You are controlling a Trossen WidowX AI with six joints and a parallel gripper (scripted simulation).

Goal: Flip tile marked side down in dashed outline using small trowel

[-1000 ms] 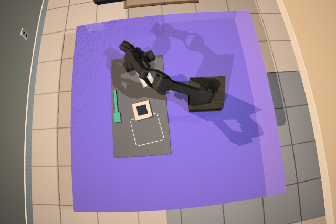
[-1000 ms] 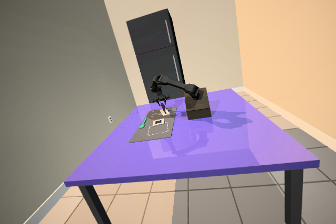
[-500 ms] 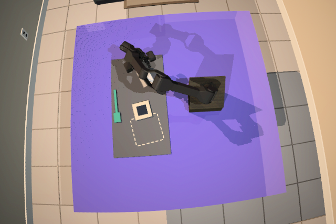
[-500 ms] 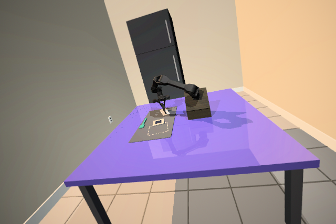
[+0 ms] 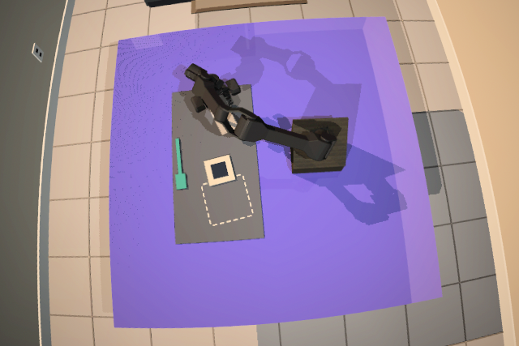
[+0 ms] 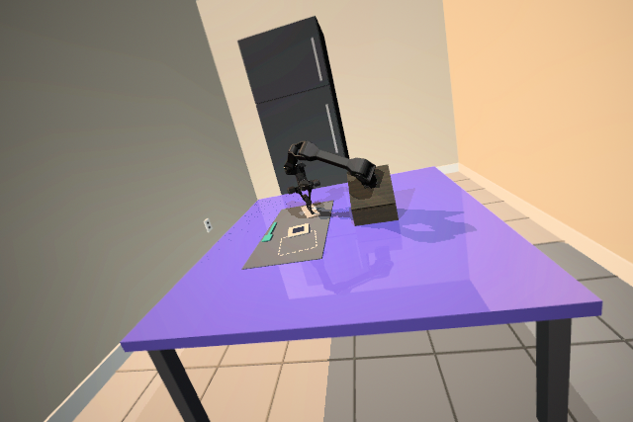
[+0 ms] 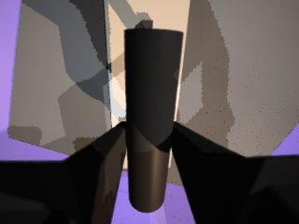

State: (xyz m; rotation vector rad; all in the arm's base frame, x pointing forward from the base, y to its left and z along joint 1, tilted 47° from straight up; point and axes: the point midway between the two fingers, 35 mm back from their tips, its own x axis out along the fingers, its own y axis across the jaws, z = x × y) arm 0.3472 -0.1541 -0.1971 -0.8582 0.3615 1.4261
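My gripper tip is now 3 cm above the trowel, 2 cm to the right of it and 1 cm past it. From my gripper tip the other things lie so: grey mat (21 cm to the left, 8 cm below, 6 cm ahead); then green flat tool (21 cm to the left, 20 cm ahead, 6 cm below); then tile (25 cm to the left, 6 cm below, 4 cm ahead).
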